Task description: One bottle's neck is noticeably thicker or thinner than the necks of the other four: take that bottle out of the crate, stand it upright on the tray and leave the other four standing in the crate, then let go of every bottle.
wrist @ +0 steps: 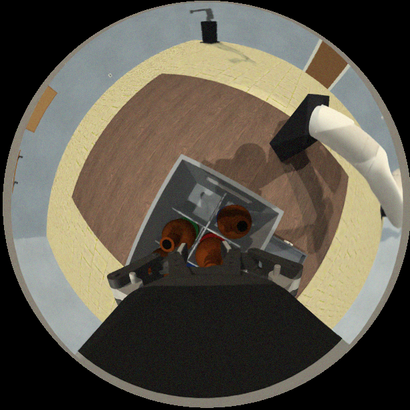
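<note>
The grey crate (155,200) with thin dividers holds brown bottles. A bottle with a green label (180,231) stands at the left, its open mouth toward the lower left. A bottle with a blue label (233,220) stands at the right, its mouth dark. A bottle with a red label (209,248) stands between them, nearest the gripper, its top partly hidden. Part of another brown bottle shows behind the left finger linkage. My gripper (203,248) is open above the crate, its fingertips on either side of the red-labelled bottle in the view, holding nothing. Part of the grey tray (295,254) shows right of the crate.
The crate stands on a brown wooden table (125,145). A black block (295,132) and the white arm (350,140) are at the upper right. The crate's walls and dividers surround the bottles. The gripper's body hides the crate's near part.
</note>
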